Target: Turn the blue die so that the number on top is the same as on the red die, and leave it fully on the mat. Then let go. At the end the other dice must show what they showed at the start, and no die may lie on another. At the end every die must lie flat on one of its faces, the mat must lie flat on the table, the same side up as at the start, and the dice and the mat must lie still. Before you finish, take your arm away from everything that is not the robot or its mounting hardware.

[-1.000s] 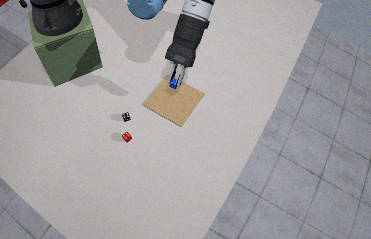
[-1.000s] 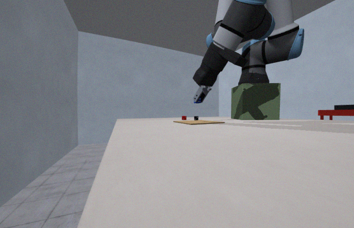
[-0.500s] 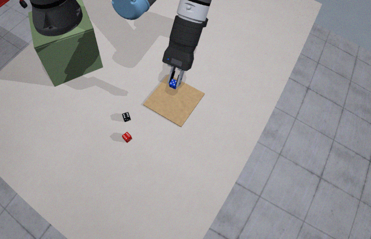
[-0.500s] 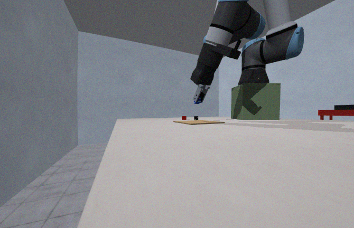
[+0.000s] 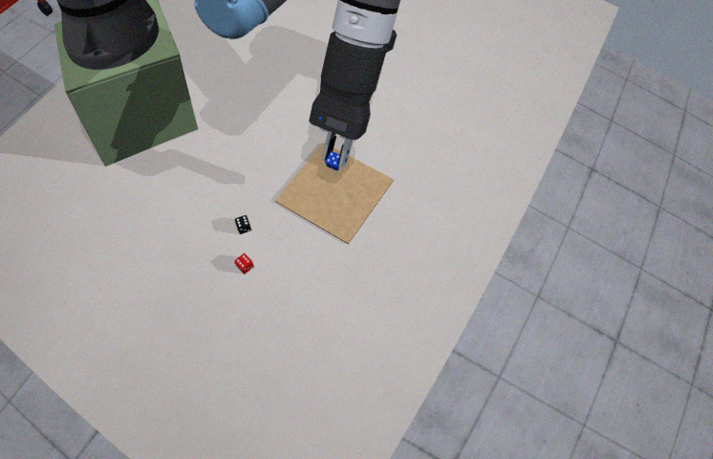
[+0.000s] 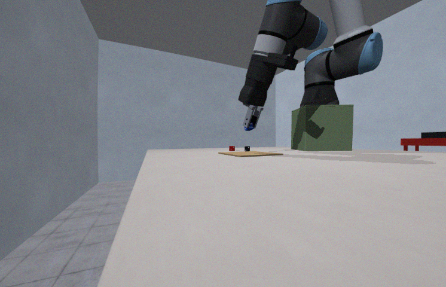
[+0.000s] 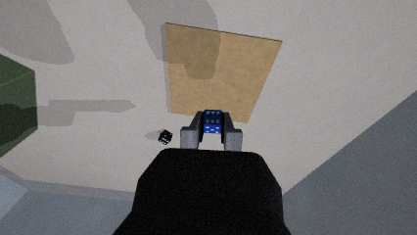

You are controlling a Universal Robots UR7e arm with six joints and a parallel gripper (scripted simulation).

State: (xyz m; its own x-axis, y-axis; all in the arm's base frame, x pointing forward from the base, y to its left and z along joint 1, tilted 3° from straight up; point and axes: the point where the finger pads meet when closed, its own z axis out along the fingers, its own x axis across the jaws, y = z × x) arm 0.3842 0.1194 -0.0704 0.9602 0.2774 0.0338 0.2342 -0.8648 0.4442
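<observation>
Right now my hand is 1 cm to the left of the blue die and 1 cm above it. The rest, counted from my hand: black die 15 cm to the right, 9 cm below, 6 cm behind; then red die 20 cm to the right, 9 cm below, 1 cm behind; then tan mat 10 cm below, 1 cm to the right.
</observation>
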